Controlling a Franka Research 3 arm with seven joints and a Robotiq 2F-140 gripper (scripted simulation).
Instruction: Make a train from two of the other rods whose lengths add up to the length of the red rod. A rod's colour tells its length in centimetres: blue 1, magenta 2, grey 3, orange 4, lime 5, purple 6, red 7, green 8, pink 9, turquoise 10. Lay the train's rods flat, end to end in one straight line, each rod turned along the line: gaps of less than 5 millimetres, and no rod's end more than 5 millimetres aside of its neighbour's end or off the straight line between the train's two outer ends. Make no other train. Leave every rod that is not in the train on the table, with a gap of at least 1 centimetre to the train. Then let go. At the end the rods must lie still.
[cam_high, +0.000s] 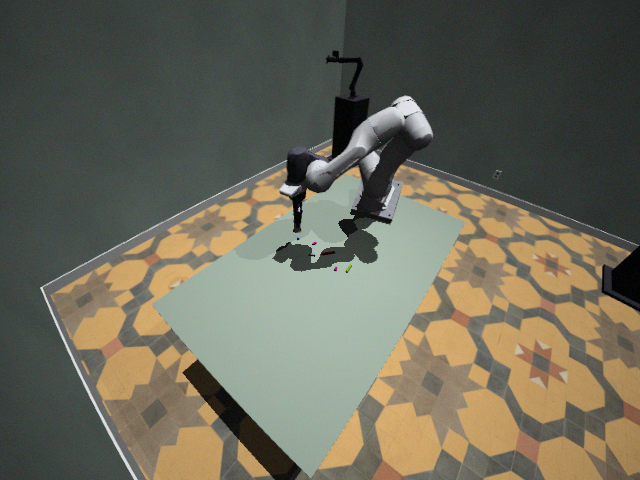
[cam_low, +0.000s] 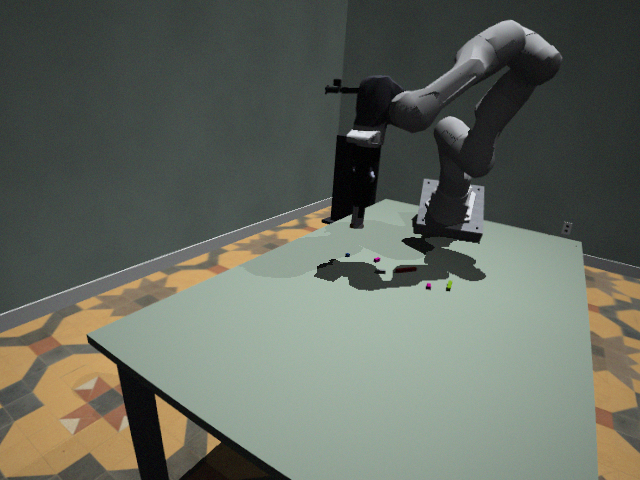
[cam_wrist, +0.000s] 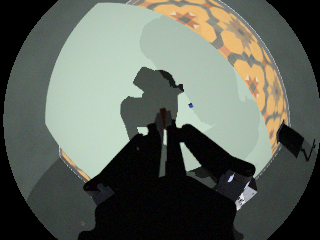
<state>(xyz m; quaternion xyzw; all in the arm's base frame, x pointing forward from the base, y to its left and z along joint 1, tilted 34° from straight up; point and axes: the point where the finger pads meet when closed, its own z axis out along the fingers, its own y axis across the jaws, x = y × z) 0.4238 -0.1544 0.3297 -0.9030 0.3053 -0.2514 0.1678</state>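
Right now the grey rod is 15 cm below my hand, 8 cm to the left of it and 2 cm behind it. From my hand the other things lie so: red rod (15 cm below, 14 cm to the left, 9 cm behind); blue rod (15 cm below, 5 cm to the right, 5 cm behind); orange rod (3 cm below).
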